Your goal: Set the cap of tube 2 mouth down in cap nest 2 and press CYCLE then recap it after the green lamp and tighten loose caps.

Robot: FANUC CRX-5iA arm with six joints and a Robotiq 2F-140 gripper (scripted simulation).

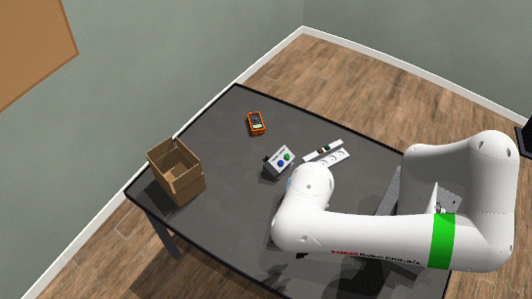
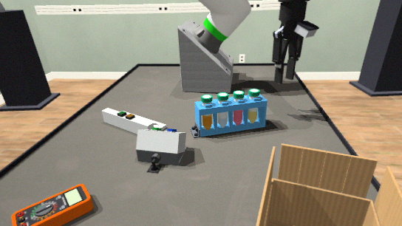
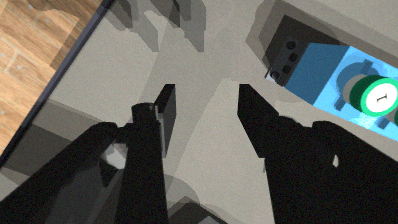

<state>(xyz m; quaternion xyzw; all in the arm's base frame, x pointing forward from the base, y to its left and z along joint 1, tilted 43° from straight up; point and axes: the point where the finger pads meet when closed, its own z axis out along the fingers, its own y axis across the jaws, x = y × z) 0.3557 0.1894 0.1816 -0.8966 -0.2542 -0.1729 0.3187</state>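
The cap 2 is 170 mm to the right of my hand, 100 mm ahead of it and 40 mm below it. Round my hand: cap 1 (120 mm to the right, 80 mm ahead, 40 mm below); cap 4 (270 mm to the right, 120 mm ahead, 40 mm below); cap 3 (220 mm to the right, 110 mm ahead, 40 mm below).
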